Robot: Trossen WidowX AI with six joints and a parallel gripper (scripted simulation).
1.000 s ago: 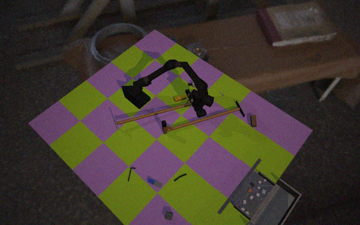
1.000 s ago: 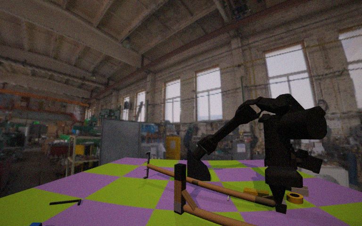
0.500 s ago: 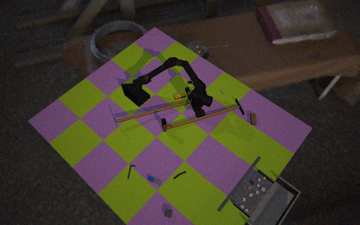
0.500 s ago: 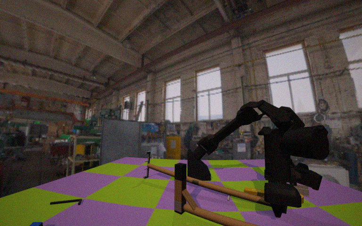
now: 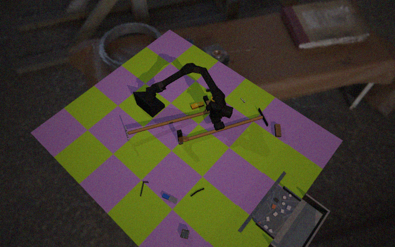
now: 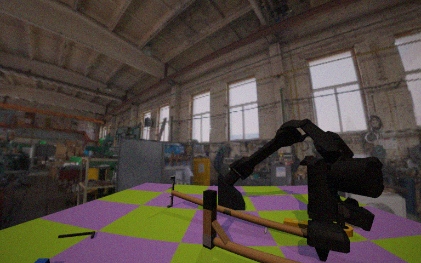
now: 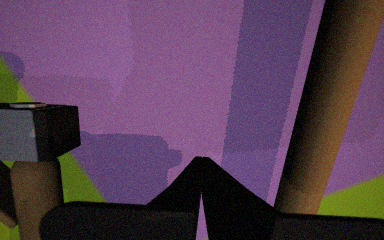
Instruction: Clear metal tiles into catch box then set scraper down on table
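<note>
Now: the long scraper 7 cm ahead of my gripper tip and 5 cm above it. From my gripper tip the other things lie so: grey box: 19 cm behind, 20 cm to the left; then curved black strip: 22 cm ahead, 42 cm to the right, 1 cm below; then yellow tape roll: 13 cm behind, 15 cm to the left.
</note>
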